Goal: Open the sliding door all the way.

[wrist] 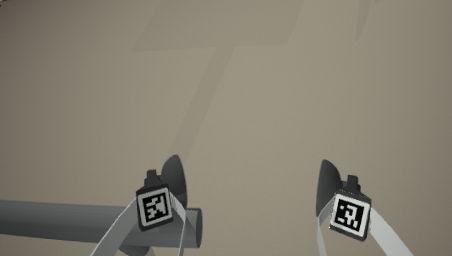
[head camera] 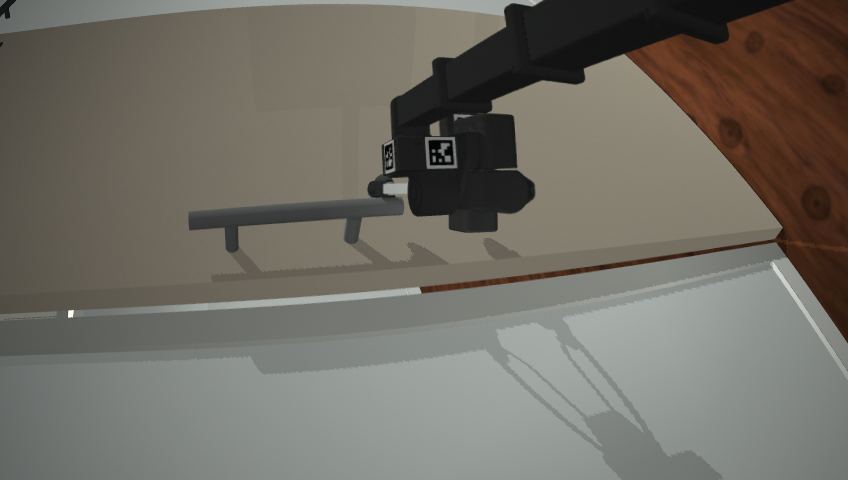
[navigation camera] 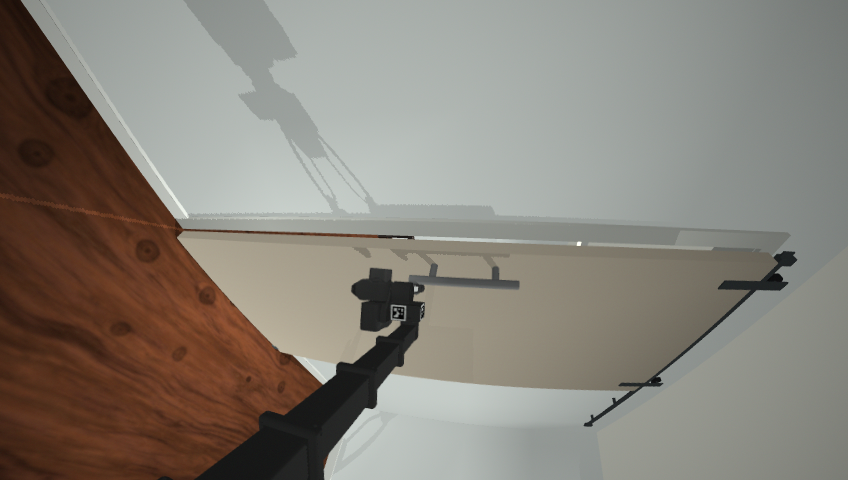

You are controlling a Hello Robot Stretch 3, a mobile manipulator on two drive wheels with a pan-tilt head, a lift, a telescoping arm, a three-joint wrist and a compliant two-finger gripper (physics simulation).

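Frame: origin at the robot's base, x back, y right, z up, level; centimetres.
Where they show: gripper, fingertip midpoint: [wrist: 248,177].
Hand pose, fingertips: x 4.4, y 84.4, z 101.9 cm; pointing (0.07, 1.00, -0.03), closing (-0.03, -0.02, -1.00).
After its pixels a point has its place.
The beige sliding door [head camera: 148,130] @[x 20.6, y 107.7, z 146.2 cm] [navigation camera: 553,333] @[x 22.7, y 109.8, z 154.1 cm] [wrist: 260,110] @[x 10.0, y 97.1, z 99.7 cm] fills much of the head, navigation and wrist views. A narrow gap shows between its long edge and the grey frame in the head and navigation views. A grey bar handle [head camera: 285,212] @[x 2.1, y 79.7, z 121.6 cm] [navigation camera: 470,282] @[x 1.7, y 79.7, z 122.5 cm] [wrist: 65,219] @[x 2.7, y 79.9, z 114.2 cm] stands off the door on two posts. My gripper [head camera: 380,187] [navigation camera: 418,288] [wrist: 248,177] @[x 4.4, y 84.4, z 101.9 cm] is open, with no object between its fingers. It is beside one end of the handle. In the wrist view the left finger overlaps that end, and the right finger is clear of it; whether they touch cannot be told.
A pale grey wall [head camera: 386,416] @[x -24.6, y 71.6, z 112.3 cm] [navigation camera: 535,118] @[x -35.4, y 60.7, z 136.2 cm] runs beside the door. The wood floor [head camera: 785,118] @[x 22.3, y 76.9, z 0.1 cm] [navigation camera: 89,297] @[x 15.7, y 49.9, z 0.0 cm] shows at the door's lower end. A black hanger [navigation camera: 752,285] @[x 0.8, y 87.1, z 212.4 cm] joins the door to its rail. My black arm [head camera: 476,77] @[x 9.7, y 39.9, z 112.9 cm] [navigation camera: 357,371] @[x 8.4, y 32.2, z 111.6 cm] crosses in front of the door.
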